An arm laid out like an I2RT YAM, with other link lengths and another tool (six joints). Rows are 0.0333 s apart.
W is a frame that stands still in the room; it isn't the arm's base.
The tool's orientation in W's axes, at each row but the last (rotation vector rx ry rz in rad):
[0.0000 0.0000 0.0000]
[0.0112 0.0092 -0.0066]
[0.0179 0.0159 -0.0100]
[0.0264 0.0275 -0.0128]
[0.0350 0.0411 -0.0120]
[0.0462 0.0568 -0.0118]
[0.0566 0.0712 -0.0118]
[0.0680 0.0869 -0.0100]
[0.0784 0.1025 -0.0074]
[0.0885 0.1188 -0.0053]
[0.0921 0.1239 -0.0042]
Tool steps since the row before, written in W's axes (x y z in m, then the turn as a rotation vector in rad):
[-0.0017 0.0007 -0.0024 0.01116 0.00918 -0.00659]
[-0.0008 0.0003 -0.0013 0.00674 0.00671 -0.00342]
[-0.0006 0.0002 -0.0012 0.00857 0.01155 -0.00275]
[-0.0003 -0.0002 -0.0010 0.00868 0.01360 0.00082]
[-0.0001 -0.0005 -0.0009 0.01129 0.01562 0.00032]
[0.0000 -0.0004 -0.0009 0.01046 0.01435 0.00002]
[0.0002 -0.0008 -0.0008 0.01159 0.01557 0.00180]
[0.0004 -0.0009 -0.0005 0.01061 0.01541 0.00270]
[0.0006 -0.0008 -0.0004 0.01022 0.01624 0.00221]
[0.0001 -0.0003 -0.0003 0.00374 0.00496 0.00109]
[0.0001 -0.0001 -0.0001 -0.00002 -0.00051 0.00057]
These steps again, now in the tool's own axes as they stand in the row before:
[-0.0017 0.0007 -0.0024 0.01116 0.00918 -0.00659]
[-0.0008 0.0003 -0.0013 0.00673 0.00672 -0.00343]
[-0.0006 0.0002 -0.0012 0.00850 0.01159 -0.00282]
[-0.0003 -0.0002 -0.0010 0.00848 0.01373 0.00070]
[-0.0001 -0.0005 -0.0009 0.01109 0.01576 0.00023]
[0.0001 -0.0004 -0.0009 0.01029 0.01447 -0.00006]
[0.0003 -0.0008 -0.0007 0.01128 0.01580 0.00173]
[0.0004 -0.0009 -0.0004 0.01023 0.01569 0.00255]
[0.0006 -0.0008 -0.0003 0.00988 0.01648 0.00196]
[0.0001 -0.0003 -0.0003 0.00358 0.00508 0.00108]
[0.0001 -0.0001 -0.0001 -0.00009 -0.00046 0.00061]

